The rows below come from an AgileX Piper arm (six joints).
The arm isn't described. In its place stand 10 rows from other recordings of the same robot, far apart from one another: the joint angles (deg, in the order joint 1, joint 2, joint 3, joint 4, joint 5, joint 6), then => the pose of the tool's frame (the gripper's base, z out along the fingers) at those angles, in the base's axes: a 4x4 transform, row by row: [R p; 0 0 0 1], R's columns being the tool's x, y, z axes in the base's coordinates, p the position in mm.
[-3.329 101.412 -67.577 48.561 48.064 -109.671] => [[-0.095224 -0.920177 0.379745 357.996], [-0.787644 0.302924 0.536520 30.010], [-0.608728 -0.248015 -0.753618 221.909], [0 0 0 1]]
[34.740 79.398 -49.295 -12.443 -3.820 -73.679] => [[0.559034 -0.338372 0.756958 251.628], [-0.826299 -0.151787 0.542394 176.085], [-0.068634 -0.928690 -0.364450 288.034], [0 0 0 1]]
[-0.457 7.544 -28.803 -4.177 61.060 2.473] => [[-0.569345 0.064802 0.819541 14.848], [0.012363 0.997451 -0.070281 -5.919], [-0.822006 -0.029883 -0.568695 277.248], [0 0 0 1]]
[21.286 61.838 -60.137 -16.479 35.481 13.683] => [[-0.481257 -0.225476 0.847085 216.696], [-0.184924 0.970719 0.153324 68.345], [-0.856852 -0.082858 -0.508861 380.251], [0 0 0 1]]
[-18.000 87.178 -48.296 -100.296 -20.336 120.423] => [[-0.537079 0.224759 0.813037 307.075], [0.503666 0.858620 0.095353 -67.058], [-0.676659 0.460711 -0.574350 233.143], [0 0 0 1]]
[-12.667 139.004 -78.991 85.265 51.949 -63.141] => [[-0.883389 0.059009 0.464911 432.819], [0.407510 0.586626 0.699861 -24.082], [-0.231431 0.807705 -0.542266 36.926], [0 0 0 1]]
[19.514 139.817 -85.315 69.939 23.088 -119.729] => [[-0.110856 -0.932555 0.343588 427.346], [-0.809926 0.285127 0.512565 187.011], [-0.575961 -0.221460 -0.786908 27.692], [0 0 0 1]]
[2.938 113.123 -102.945 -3.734 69.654 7.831] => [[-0.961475 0.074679 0.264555 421.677], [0.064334 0.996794 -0.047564 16.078], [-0.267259 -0.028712 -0.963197 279.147], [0 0 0 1]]
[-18.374 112.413 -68.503 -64.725 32.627 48.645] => [[-0.866911 0.372712 0.330985 364.450], [0.095434 0.775831 -0.623681 -167.803], [-0.489242 -0.509089 -0.708146 164.502], [0 0 0 1]]
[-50.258 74.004 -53.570 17.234 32.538 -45.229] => [[-0.751859 0.356486 0.554641 182.721], [0.118844 0.900723 -0.417821 -197.079], [-0.648525 -0.248227 -0.719583 294.071], [0 0 0 1]]
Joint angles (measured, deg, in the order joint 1, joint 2, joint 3, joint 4, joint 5, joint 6), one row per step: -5.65, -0.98, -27.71, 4.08, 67.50, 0.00; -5.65, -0.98, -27.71, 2.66, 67.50, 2.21; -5.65, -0.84, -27.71, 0.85, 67.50, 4.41; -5.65, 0.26, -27.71, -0.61, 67.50, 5.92; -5.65, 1.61, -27.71, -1.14, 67.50, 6.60; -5.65, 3.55, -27.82, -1.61, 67.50, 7.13; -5.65, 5.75, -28.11, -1.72, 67.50, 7.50; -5.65, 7.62, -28.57, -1.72, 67.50, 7.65; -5.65, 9.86, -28.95, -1.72, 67.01, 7.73; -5.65, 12.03, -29.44, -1.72, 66.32, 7.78; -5.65, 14.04, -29.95, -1.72, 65.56, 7.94; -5.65, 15.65, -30.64, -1.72, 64.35, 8.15; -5.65, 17.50, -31.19, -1.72, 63.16, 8.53; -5.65, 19.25, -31.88, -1.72, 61.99, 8.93; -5.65, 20.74, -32.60, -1.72, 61.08, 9.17; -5.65, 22.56, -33.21, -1.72, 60.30, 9.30; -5.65, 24.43, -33.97, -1.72, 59.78, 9.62; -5.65, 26.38, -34.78, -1.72, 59.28, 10.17; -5.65, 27.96, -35.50, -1.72, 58.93, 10.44; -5.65, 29.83, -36.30, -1.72, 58.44, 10.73
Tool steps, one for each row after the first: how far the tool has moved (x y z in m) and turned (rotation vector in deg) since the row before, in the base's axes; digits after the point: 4 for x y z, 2 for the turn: -0.0001, -0.0021, -0.0001, 0.66, 0.06, -2.01; 0.0001, -0.0027, 0.0000, 0.34, 0.17, -2.23; 0.0025, -0.0024, 0.0002, 0.13, 1.10, -1.65; 0.0032, -0.0011, 0.0002, 0.23, 1.32, -0.68; 0.0045, -0.0011, 0.0006, 0.19, 1.81, -0.56; 0.0050, -0.0007, 0.0013, 0.38, 1.87, -0.29; 0.0041, -0.0004, 0.0020, 0.25, 1.39, -0.10; 0.0058, -0.0006, 0.0020, 0.19, 1.36, -0.04; 0.0059, -0.0006, 0.0026, 0.13, 0.98, -0.02; 0.0057, -0.0005, 0.0026, 0.18, 0.72, -0.09; 0.0051, -0.0005, 0.0041, 0.11, -0.31, -0.11; 0.0060, -0.0006, 0.0031, 0.27, 0.07, -0.23; 0.0058, -0.0005, 0.0037, 0.26, -0.15, -0.25; 0.0049, -0.0005, 0.0036, 0.15, -0.16, -0.14; 0.0059, -0.0006, 0.0024, 0.13, 0.42, -0.07; 0.0058, -0.0006, 0.0027, 0.28, 0.56, -0.21; 0.0062, -0.0006, 0.0027, 0.44, 0.59, -0.38; 0.0051, -0.0005, 0.0023, 0.23, 0.48, -0.18; 0.0062, -0.0006, 0.0023, 0.25, 0.55, -0.20
